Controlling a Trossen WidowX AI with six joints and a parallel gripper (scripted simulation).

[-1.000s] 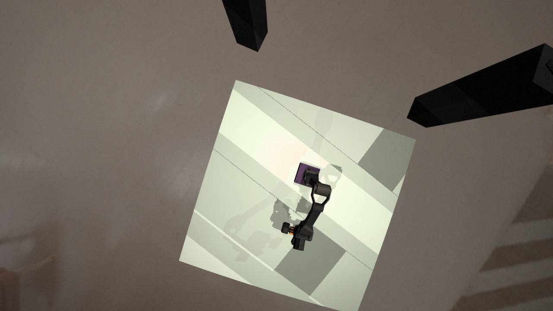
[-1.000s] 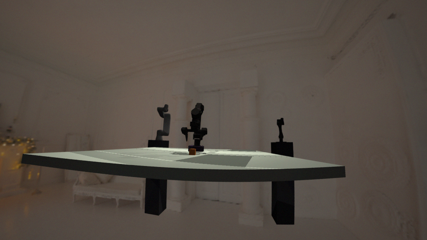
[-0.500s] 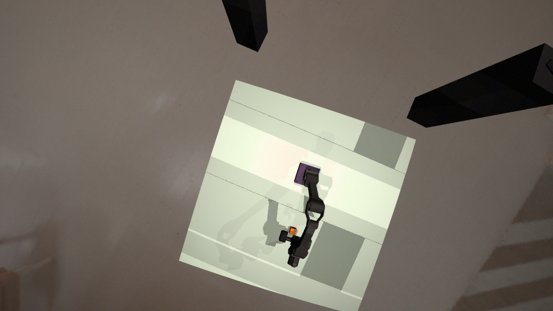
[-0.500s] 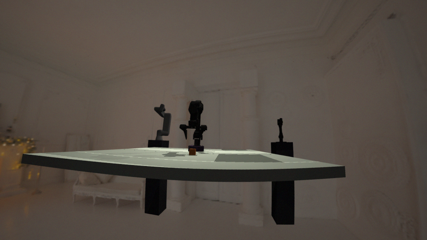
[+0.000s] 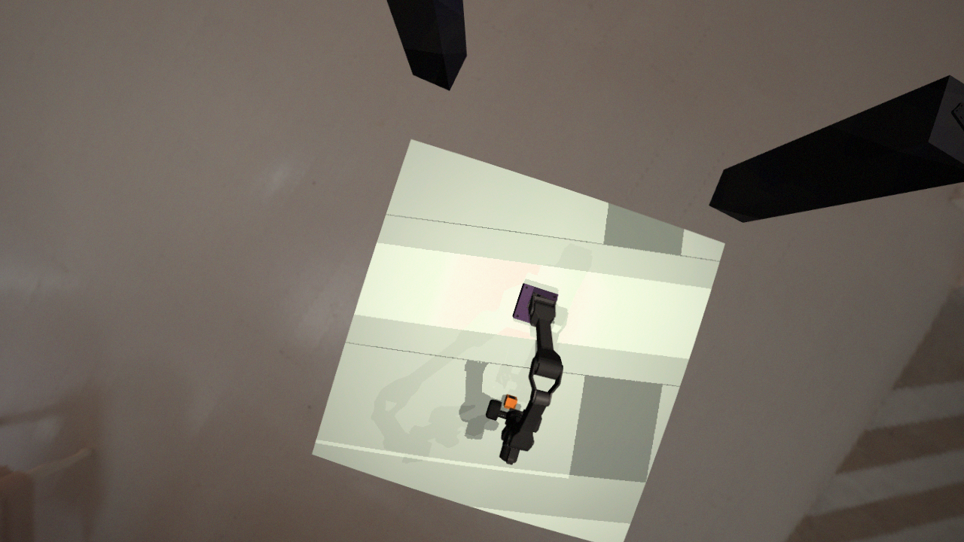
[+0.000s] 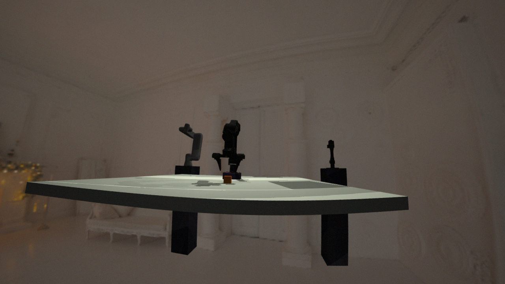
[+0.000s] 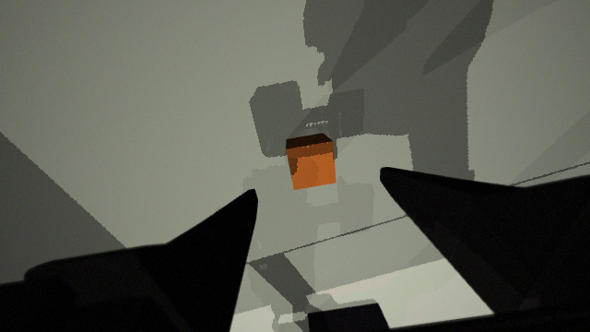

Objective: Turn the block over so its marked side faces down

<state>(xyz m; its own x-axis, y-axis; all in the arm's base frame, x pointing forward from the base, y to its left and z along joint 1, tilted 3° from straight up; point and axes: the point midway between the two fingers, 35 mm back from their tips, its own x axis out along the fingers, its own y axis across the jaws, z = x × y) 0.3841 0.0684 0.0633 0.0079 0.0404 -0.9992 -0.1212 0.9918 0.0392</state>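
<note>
Now: the block 1 cm behind my gripper tip and 5 cm below it.
</note>
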